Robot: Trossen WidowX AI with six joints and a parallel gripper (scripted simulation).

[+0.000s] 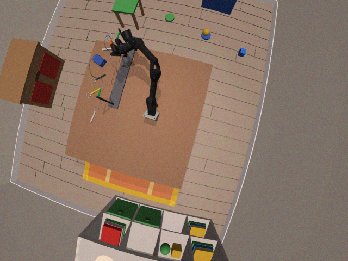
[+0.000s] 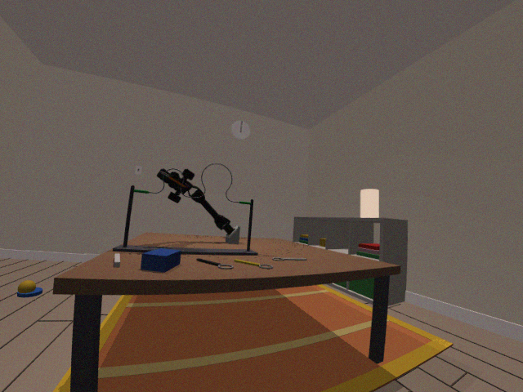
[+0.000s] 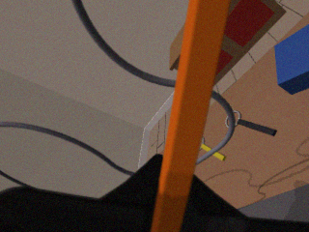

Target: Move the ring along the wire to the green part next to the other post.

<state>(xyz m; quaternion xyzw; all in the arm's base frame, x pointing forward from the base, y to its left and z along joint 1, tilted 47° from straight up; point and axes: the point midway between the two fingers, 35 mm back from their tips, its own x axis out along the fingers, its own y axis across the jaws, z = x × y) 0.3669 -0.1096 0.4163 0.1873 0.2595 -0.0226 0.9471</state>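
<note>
My gripper tip is now 90 mm to the left of the ring with orange handle and 40 mm below it. Round my gripper tip: white block 260 mm ahead, 230 mm to the right, 310 mm below; then black-handled ring 300 mm ahead, 110 mm to the left, 310 mm below; then blue box 310 mm ahead, 80 mm to the right, 290 mm below.
</note>
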